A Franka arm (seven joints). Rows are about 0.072 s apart.
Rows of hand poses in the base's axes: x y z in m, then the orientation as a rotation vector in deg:
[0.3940 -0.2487 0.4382 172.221 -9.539 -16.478]
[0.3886 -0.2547 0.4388 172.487 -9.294 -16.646]
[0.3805 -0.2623 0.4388 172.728 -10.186 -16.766]
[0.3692 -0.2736 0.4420 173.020 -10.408 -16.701]
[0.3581 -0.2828 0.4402 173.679 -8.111 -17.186]
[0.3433 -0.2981 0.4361 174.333 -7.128 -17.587]
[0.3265 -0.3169 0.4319 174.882 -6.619 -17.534]
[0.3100 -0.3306 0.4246 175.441 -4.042 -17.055]
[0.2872 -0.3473 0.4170 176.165 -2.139 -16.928]
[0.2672 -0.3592 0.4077 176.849 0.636 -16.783]
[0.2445 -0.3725 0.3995 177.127 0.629 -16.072]
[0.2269 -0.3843 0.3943 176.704 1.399 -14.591]
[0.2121 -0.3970 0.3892 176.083 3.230 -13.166]
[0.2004 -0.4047 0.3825 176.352 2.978 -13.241]
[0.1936 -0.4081 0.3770 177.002 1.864 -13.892]
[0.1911 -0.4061 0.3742 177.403 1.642 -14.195]
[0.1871 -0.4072 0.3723 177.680 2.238 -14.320]
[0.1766 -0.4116 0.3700 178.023 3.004 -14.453]
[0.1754 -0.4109 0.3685 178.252 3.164 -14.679]
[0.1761 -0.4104 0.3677 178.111 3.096 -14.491]
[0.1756 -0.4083 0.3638 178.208 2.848 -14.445]
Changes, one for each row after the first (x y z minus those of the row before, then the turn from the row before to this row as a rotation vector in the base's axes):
[-0.0054 -0.0060 0.0006 0.287 0.089 0.139]
[-0.0081 -0.0076 0.0000 0.245 0.015 -0.606]
[-0.0113 -0.0113 0.0032 0.278 -0.085 -0.159]
[-0.0111 -0.0092 -0.0018 0.742 0.317 1.449]
[-0.0148 -0.0153 -0.0041 0.719 0.218 0.583]
[-0.0168 -0.0188 -0.0042 0.550 -0.077 0.294]
[-0.0165 -0.0137 -0.0073 0.587 -0.301 1.646]
[-0.0228 -0.0167 -0.0076 0.790 -0.103 1.174]
[-0.0200 -0.0119 -0.0093 0.823 -0.096 1.727]
[-0.0227 -0.0133 -0.0082 0.212 -0.472 -0.015]
[-0.0176 -0.0118 -0.0052 -0.493 -0.921 0.563]
[-0.0148 -0.0127 -0.0051 -0.598 -0.865 1.265]
[-0.0117 -0.0077 -0.0067 0.256 0.035 -0.187]
[-0.0068 -0.0034 -0.0055 0.619 0.379 -0.785]
[-0.0025 0.0020 -0.0028 0.407 0.176 -0.182]
[-0.0040 -0.0011 -0.0019 0.321 0.075 0.356]
[-0.0105 -0.0044 -0.0023 0.401 0.079 0.457]
[-0.0012 0.0007 -0.0015 0.254 0.138 0.078]
[0.0007 0.0005 -0.0008 -0.158 -0.116 -0.028]
[-0.0005 0.0021 -0.0039 0.076 -0.035 -0.166]

